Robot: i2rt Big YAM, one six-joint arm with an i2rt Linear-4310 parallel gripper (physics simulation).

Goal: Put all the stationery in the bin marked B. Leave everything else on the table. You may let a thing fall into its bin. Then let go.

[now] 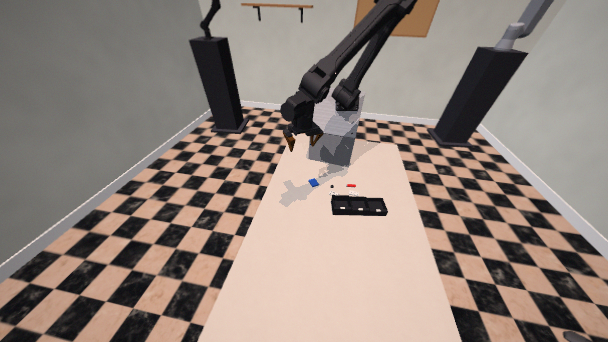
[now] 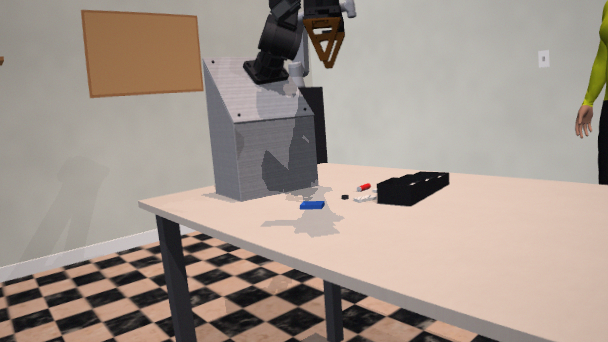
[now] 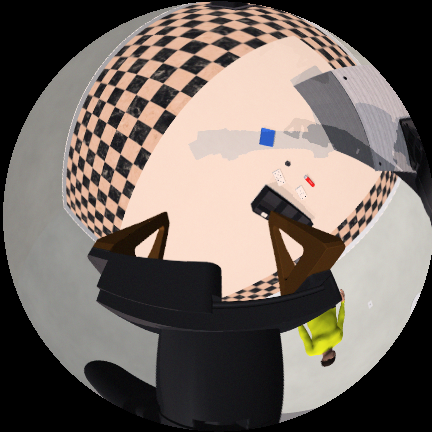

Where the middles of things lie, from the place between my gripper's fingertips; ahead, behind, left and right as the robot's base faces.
The black three-compartment bin row (image 2: 408,190) lies 3 cm ahead of my hand, 28 cm to the left of it and 29 cm below it.
